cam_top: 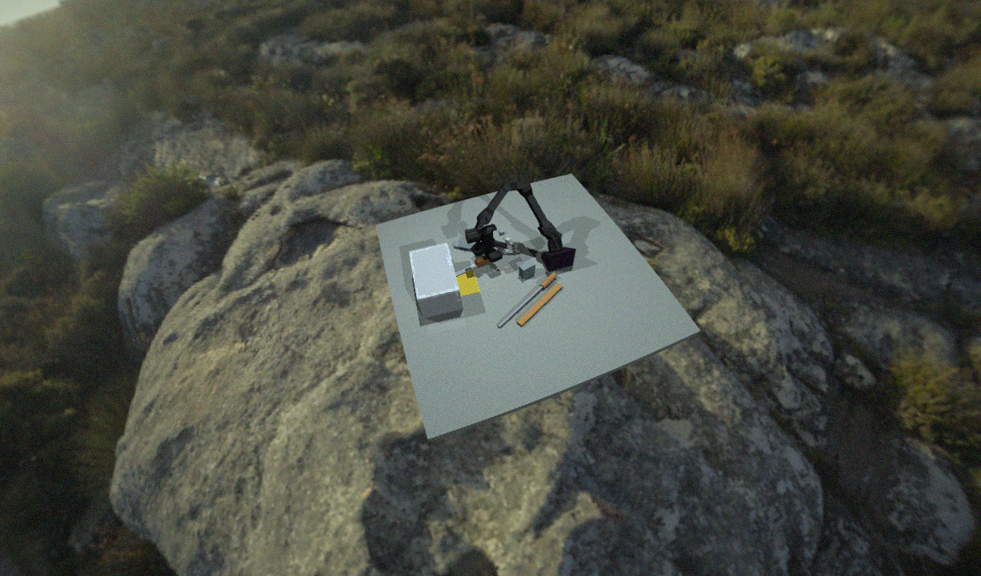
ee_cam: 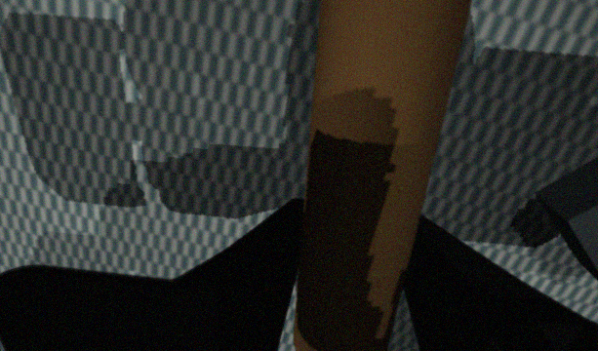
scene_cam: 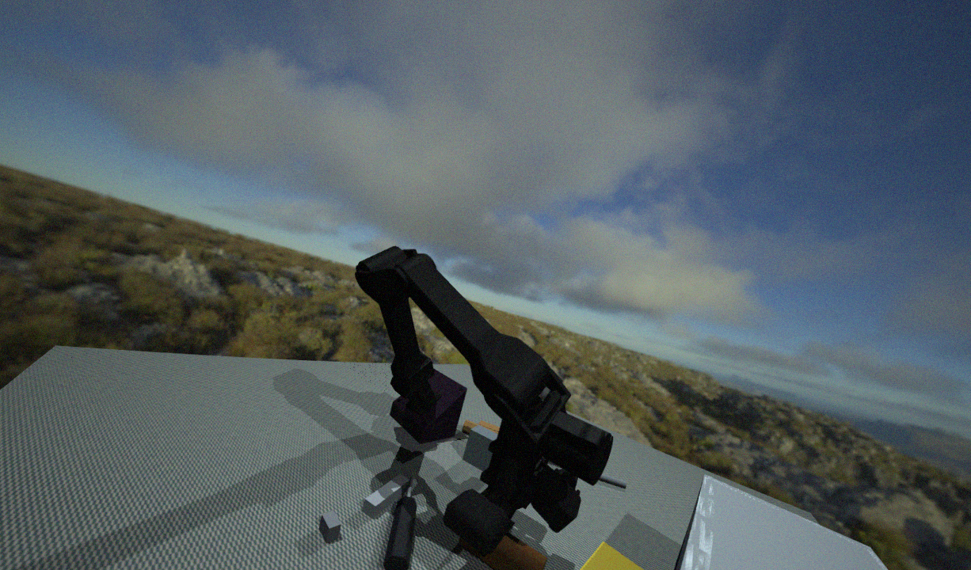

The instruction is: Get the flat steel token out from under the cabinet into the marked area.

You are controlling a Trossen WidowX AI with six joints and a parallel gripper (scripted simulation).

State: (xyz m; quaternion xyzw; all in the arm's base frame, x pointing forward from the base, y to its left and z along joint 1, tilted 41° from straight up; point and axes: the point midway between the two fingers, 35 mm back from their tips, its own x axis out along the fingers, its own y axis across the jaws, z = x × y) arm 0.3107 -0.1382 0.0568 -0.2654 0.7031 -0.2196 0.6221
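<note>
The grey bar is 15 cm behind my gripper tip and 5 cm to the right of it. Also, from my gripper tip: grey block: 17 cm to the left, 13 cm behind, 2 cm above; then small grey cube: 15 cm to the right, 14 cm behind; then wooden stick: 36 cm to the left, 11 cm behind.
</note>
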